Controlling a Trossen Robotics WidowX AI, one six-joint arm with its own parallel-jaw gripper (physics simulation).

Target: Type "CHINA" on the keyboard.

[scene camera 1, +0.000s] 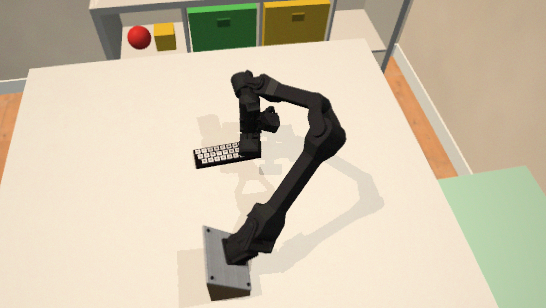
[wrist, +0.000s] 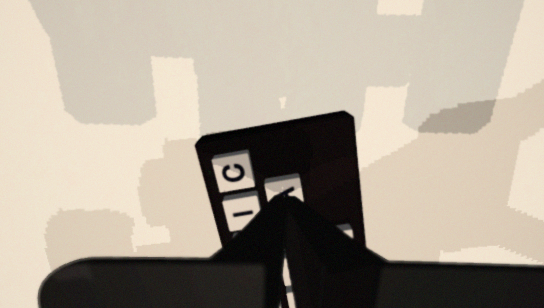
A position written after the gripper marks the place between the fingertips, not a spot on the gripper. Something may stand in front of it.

Note:
In view: the gripper (scene camera 1: 250,145) and a black keyboard (wrist: 322,149).
The gripper is seen too in the wrist view (wrist: 283,206).

